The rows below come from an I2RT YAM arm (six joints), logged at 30 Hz.
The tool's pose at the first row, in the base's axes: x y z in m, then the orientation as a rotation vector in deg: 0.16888, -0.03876, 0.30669, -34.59, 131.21, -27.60
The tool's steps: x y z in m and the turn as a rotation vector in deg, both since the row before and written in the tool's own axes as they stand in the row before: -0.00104, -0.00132, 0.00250, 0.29, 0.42, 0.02; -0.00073, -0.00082, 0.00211, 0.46, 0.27, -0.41; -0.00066, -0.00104, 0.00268, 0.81, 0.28, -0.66; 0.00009, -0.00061, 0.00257, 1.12, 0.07, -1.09; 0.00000, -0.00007, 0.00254, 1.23, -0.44, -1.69; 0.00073, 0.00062, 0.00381, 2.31, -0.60, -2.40; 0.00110, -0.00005, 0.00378, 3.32, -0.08, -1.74
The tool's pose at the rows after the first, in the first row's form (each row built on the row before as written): 0.17171, -0.03969, 0.30621, -34.38, 131.50, -28.08; 0.17391, -0.04033, 0.30557, -34.60, 131.50, -28.90; 0.17653, -0.04130, 0.30463, -34.95, 131.32, -30.24; 0.17847, -0.04235, 0.30317, -35.68, 130.72, -32.04; 0.18031, -0.04294, 0.30152, -37.12, 129.46, -34.02; 0.18245, -0.04376, 0.29833, -38.86, 127.38, -37.43; 0.18461, -0.04543, 0.29549, -39.20, 125.35, -41.79
